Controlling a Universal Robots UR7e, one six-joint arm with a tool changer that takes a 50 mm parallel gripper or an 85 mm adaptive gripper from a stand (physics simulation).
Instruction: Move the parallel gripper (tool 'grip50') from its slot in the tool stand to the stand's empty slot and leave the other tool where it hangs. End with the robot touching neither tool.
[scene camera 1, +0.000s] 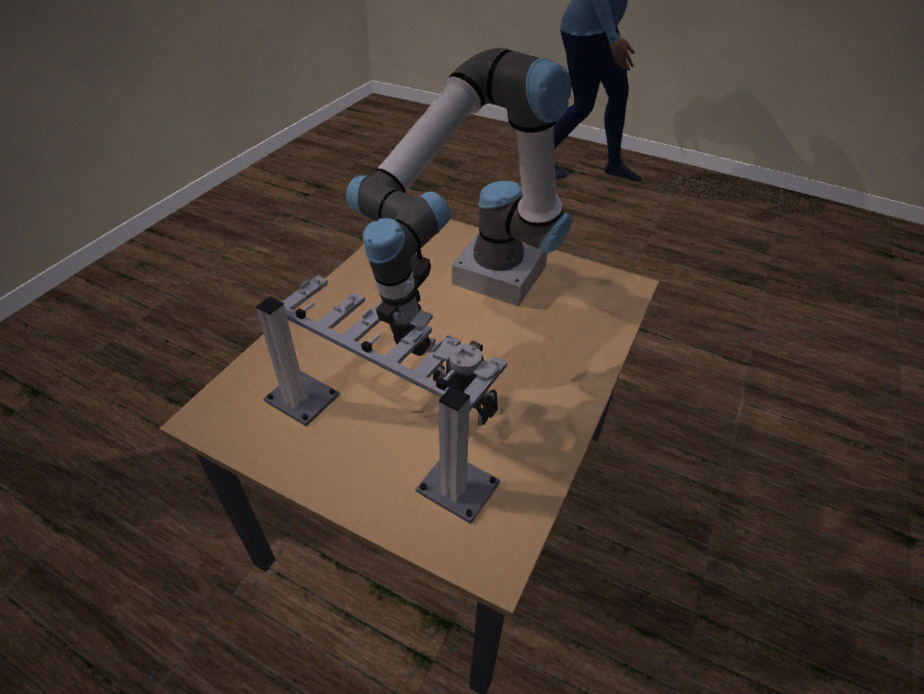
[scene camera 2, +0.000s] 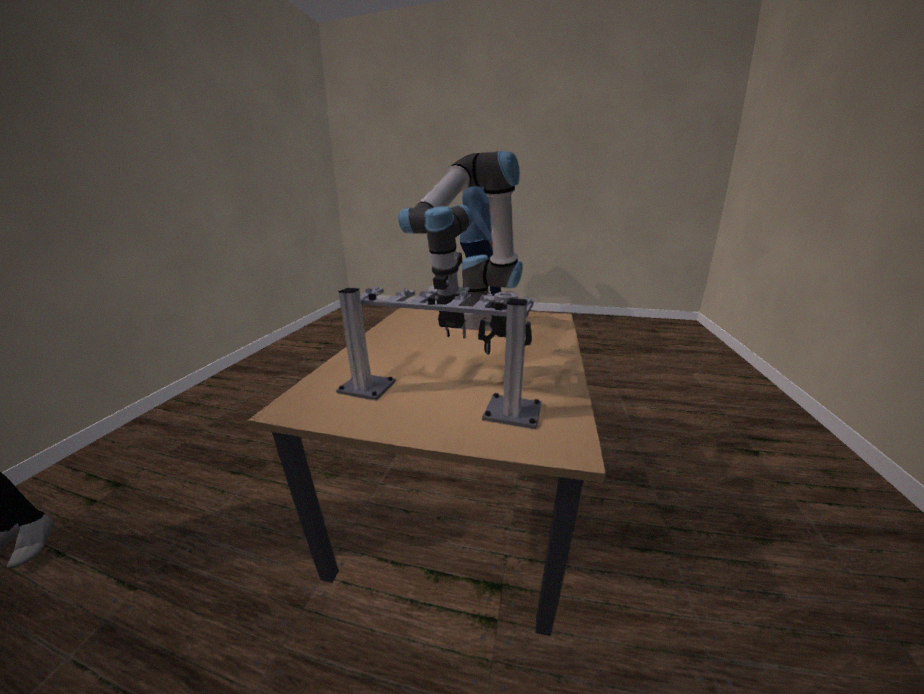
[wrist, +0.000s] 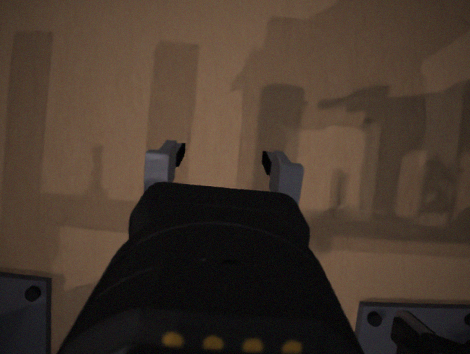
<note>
I see an adaptive gripper (scene camera 1: 466, 360), a parallel gripper (scene camera 1: 400, 328) and a tool stand (scene camera 1: 461, 488).
The adaptive gripper also shows in scene camera 2 (scene camera 2: 498, 323). The parallel gripper shows as well in scene camera 2 (scene camera 2: 446, 319) and in the wrist view (wrist: 201, 262). The tool stand also shows in scene camera 2 (scene camera 2: 510, 409).
</note>
